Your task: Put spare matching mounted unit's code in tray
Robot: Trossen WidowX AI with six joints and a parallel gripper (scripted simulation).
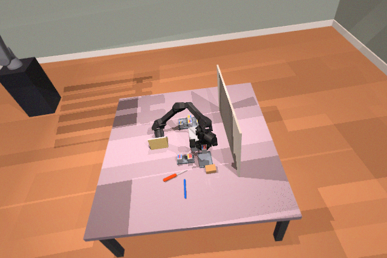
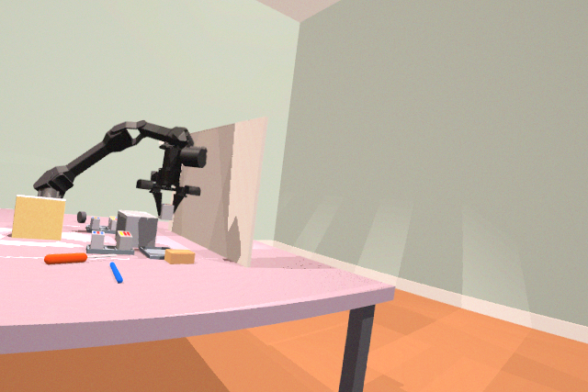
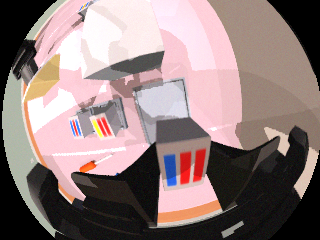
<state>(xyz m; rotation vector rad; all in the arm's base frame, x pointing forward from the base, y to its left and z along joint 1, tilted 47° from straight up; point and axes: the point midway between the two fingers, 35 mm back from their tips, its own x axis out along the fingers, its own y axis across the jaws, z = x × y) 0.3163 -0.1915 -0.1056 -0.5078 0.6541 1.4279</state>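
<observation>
Right now the grey tray is 110 mm below my gripper tip. Round my gripper tip: rack 140 mm behind, 30 mm to the left, 110 mm below; then grey spare 20 mm above; then tan block 20 mm ahead, 90 mm to the right, 100 mm below.
</observation>
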